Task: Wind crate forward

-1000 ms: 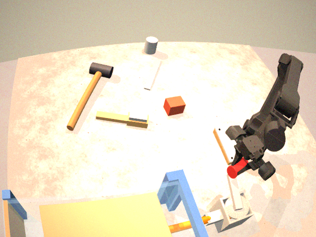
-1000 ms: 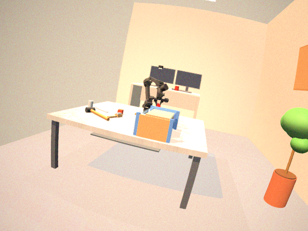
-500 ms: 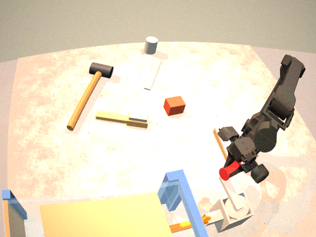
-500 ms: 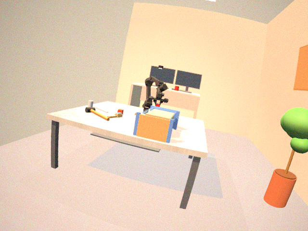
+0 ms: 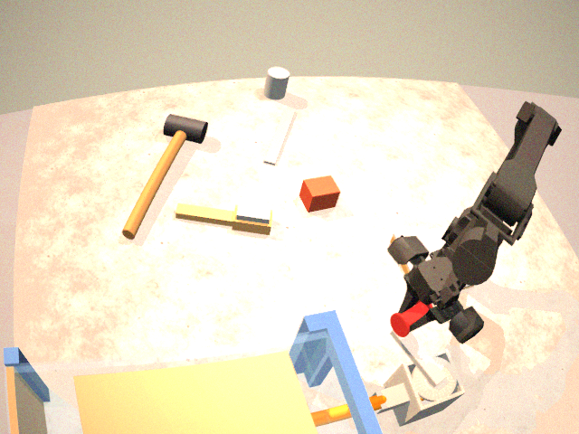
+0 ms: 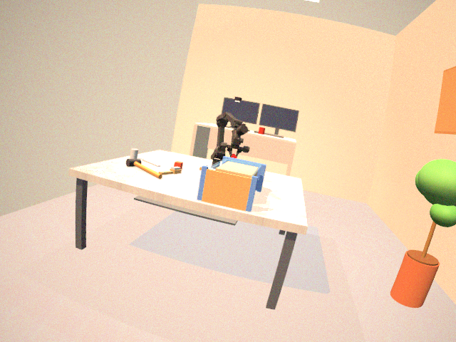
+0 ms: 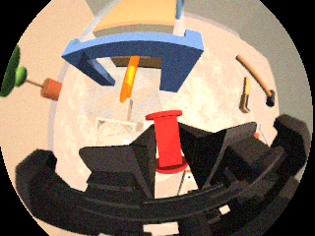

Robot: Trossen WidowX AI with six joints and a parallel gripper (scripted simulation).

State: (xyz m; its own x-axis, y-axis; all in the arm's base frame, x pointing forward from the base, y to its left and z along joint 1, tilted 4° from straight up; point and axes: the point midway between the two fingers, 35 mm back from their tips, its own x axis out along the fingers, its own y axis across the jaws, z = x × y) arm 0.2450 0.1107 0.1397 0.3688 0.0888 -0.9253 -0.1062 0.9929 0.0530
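The crank handle lies 40 mm to the left of my gripper tip, 30 mm below it and 20 mm behind it. Round my gripper tip: yellow hand tool: 370 mm to the right, 120 mm below, 110 mm ahead; then hand winch: 100 mm below, 90 mm to the left, 50 mm behind; then red knob: 20 mm behind.
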